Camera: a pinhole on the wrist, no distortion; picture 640 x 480 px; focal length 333.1 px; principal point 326.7 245.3 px. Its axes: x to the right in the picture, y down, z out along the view. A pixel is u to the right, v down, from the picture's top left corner.
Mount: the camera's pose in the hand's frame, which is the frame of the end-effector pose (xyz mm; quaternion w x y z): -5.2 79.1 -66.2 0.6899 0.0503 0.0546 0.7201
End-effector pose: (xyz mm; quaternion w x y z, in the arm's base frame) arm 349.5 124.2 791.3 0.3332 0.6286 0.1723 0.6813
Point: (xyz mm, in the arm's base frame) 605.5 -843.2 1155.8
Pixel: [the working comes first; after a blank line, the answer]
In the camera's frame: 807.1 413.3 494.4

outside the picture
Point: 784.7 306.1 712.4
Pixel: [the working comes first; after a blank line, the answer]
In the camera's frame: -368.8 7.9 446.3

51.4 251.2
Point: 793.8 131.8 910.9
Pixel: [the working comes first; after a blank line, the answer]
In the camera's frame: -117.7 -22.4 523.1

251.7 231.1
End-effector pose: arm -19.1 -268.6 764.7 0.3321 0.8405 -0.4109 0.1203
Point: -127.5 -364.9 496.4
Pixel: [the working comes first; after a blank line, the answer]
In the camera's frame: -71.5 183.9 314.5

251.0 440.0
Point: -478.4 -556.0 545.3
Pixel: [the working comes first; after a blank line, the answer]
In the camera's frame: 308.6 266.1 418.3

572.5 457.2
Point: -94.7 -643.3 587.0
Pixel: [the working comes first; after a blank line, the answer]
In the camera's frame: 57.3 -36.4 461.8

368.0 219.0
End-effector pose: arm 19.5 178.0 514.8 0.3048 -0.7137 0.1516 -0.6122
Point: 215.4 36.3 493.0
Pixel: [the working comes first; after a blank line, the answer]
In the camera's frame: 68.5 -80.8 236.3

423.2 131.5
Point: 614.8 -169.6 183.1
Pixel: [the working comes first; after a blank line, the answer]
In the camera's frame: 481.9 -7.0 585.0

601.1 241.3
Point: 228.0 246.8 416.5
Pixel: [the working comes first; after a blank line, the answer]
In the camera's frame: -36.1 113.4 277.3

283.4 381.5
